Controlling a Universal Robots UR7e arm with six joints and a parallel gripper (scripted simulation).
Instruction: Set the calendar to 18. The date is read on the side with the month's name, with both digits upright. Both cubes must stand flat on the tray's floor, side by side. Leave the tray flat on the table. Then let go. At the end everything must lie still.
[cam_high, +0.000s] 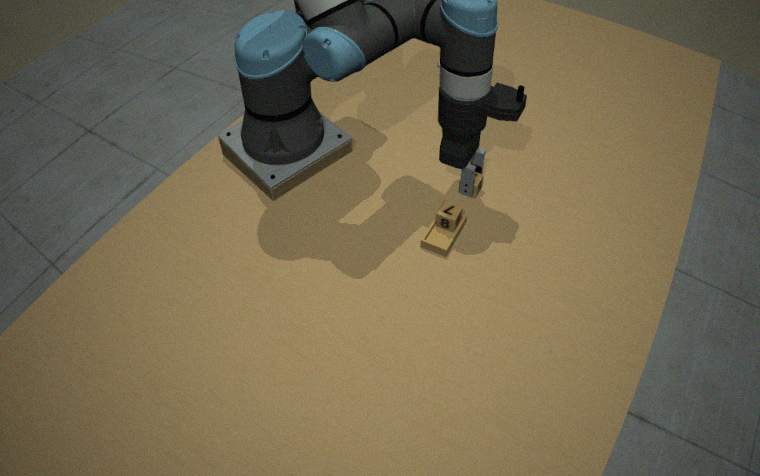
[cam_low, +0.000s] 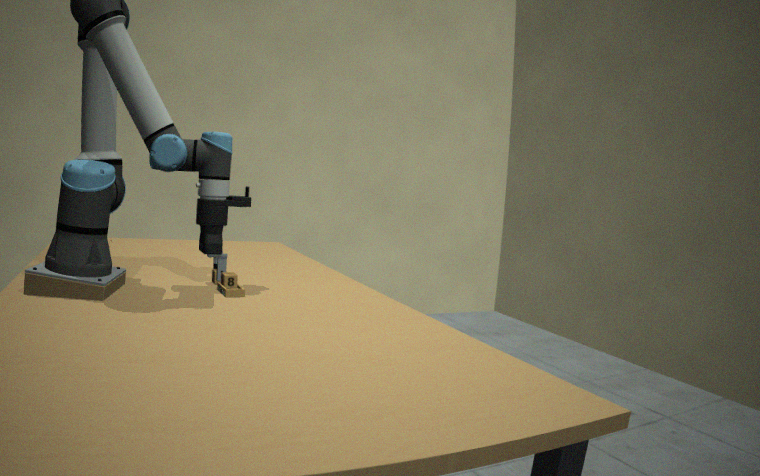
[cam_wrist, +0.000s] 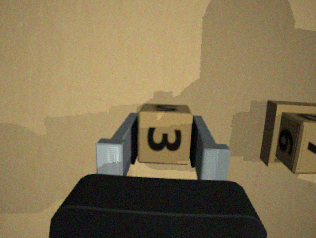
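My hand is 30 mm short of the wooden tray, 110 mm to the left of it and 20 mm above it.
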